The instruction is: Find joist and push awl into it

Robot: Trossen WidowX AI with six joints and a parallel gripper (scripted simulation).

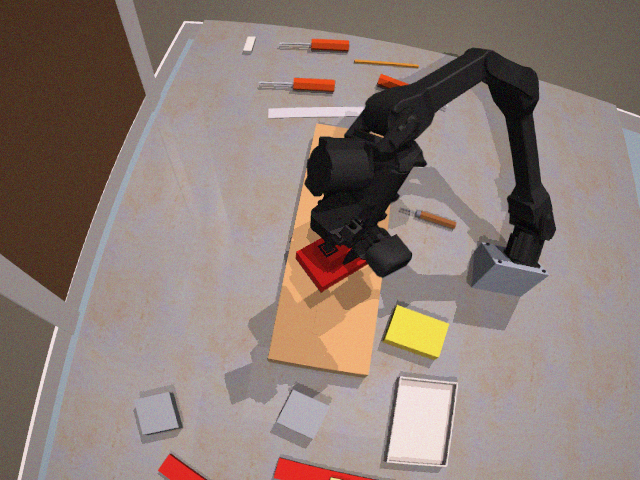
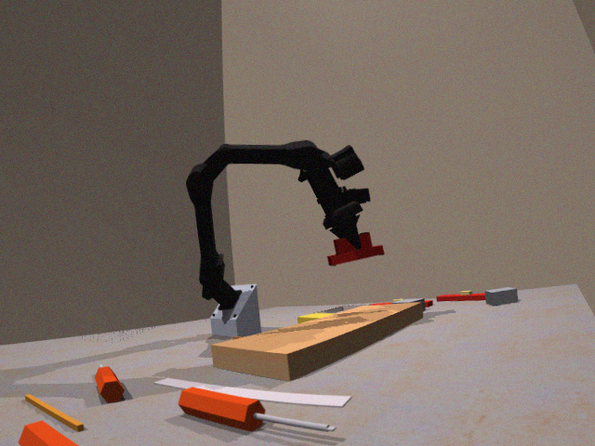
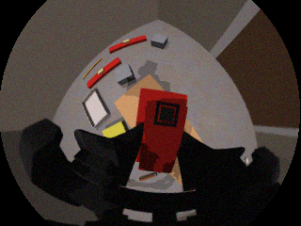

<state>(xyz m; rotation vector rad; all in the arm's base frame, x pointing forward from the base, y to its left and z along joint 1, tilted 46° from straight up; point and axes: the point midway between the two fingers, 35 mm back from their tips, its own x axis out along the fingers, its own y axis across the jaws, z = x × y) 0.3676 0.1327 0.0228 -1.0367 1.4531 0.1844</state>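
My gripper tip is now 240 mm to the right of the white tray, 210 mm past it and 180 mm above it. Round my gripper tip: brown-handled awl: 190 mm to the right, 190 mm below, 180 mm behind; red stud finder: 20 mm above; yellow block: 180 mm below, 180 mm behind, 60 mm to the left.
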